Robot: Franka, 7 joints.
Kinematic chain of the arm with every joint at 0, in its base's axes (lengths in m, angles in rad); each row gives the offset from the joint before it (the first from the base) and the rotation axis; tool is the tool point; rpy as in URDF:
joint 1: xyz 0 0 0.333 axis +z
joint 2: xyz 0 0 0 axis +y
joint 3: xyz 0 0 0.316 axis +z
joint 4: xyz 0.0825 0 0 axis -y
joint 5: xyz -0.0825 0 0.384 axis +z
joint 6: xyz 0 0 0 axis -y
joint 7: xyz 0.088 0 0 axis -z
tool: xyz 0 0 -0.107 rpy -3.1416 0 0
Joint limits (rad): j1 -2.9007..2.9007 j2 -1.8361..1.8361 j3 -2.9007..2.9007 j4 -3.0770..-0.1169 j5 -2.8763..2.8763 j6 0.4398..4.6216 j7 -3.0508..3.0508
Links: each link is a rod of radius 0.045 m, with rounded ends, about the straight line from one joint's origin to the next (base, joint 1, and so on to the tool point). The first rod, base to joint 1, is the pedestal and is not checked.
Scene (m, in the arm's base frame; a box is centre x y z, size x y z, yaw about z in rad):
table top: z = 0
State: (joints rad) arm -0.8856 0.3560 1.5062 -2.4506 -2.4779 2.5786 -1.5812
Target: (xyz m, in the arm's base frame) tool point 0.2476 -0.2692 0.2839
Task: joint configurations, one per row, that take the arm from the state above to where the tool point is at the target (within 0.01 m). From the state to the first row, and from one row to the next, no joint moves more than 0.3 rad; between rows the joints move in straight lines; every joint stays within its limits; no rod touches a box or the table.
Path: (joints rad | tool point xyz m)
1: -1.0995 0.1198 1.2497 -2.5542 -2.4918 2.5768 -1.5812 | 0.4177 0.0837 0.2387
2: -1.3135 -0.1164 0.9931 -2.6577 -2.5057 2.5749 -1.5812 | 0.3727 -0.1236 0.2437
3: -1.5274 -0.3526 0.7366 -2.7613 -2.5196 2.5731 -1.5812 | 0.2476 -0.2692 0.2839

